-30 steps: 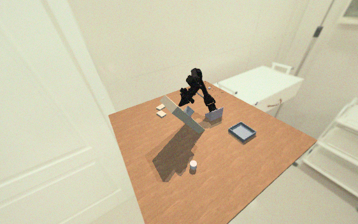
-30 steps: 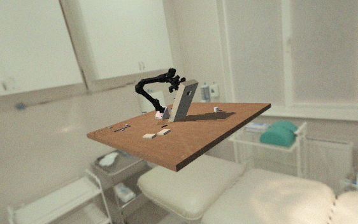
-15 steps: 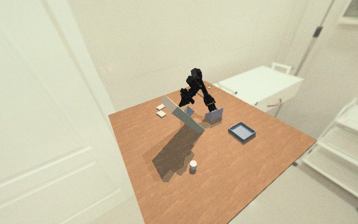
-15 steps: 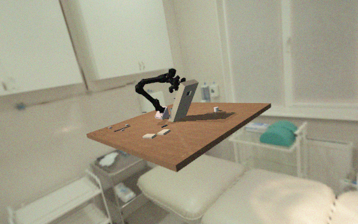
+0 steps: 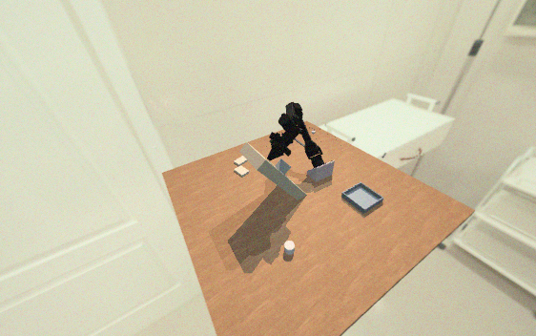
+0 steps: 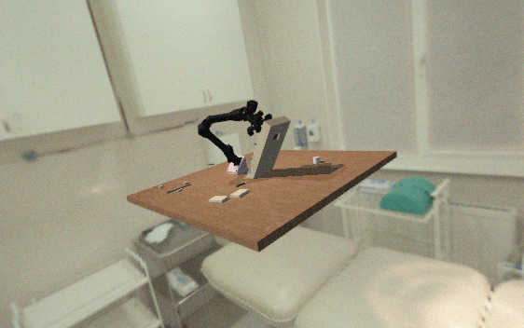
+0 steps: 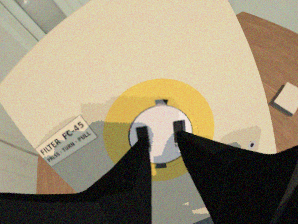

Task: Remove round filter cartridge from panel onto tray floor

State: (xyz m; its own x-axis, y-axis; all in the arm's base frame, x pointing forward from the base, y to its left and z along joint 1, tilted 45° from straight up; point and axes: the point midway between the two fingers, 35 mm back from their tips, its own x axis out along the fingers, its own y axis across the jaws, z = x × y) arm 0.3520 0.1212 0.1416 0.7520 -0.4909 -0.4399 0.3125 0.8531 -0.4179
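The round grey filter cartridge is 20 mm ahead of my gripper tip and 10 mm below it. The rest, counted from my gripper tip: tray (400 mm behind, 300 mm to the left, 270 mm below).
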